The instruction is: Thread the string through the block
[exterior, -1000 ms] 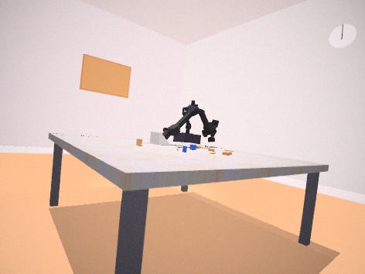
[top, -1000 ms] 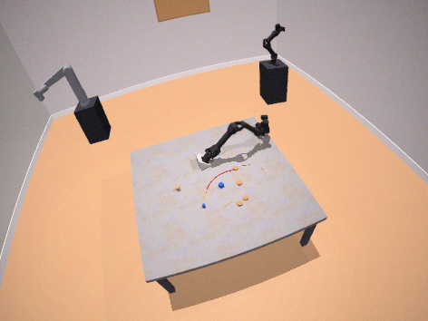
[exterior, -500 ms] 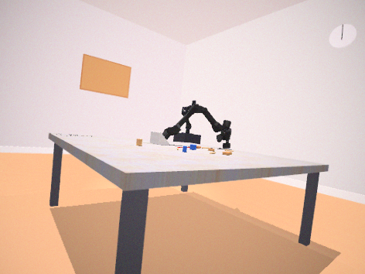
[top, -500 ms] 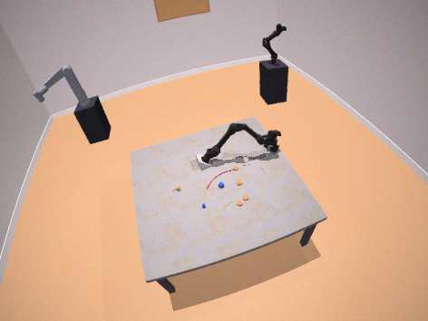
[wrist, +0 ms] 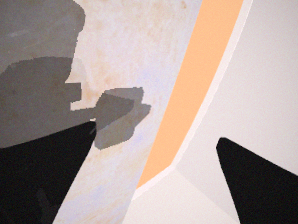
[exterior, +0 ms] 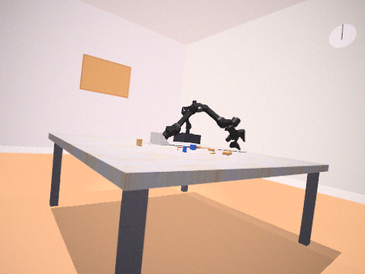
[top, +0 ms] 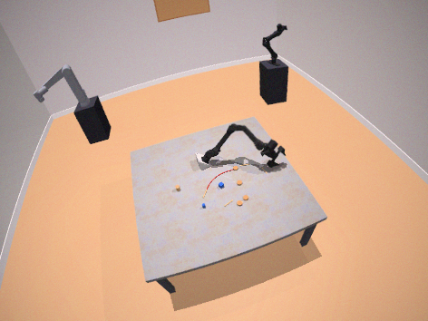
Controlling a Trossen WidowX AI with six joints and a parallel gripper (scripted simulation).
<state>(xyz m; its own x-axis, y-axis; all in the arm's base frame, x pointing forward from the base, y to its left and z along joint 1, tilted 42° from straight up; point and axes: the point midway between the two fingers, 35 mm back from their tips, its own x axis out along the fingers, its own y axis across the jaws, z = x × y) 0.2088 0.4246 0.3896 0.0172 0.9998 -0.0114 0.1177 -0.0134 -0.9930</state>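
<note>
Right now the blue block is 53 cm to the right of my gripper tip, 7 cm ahead of it and 3 cm below it. Also, from my gripper tip: round wooden button (38 cm to the right, 7 cm behind, 4 cm below); then wooden block (86 cm to the right, 2 cm below); then short stick (31 cm to the right, 9 cm behind, 4 cm below).
</note>
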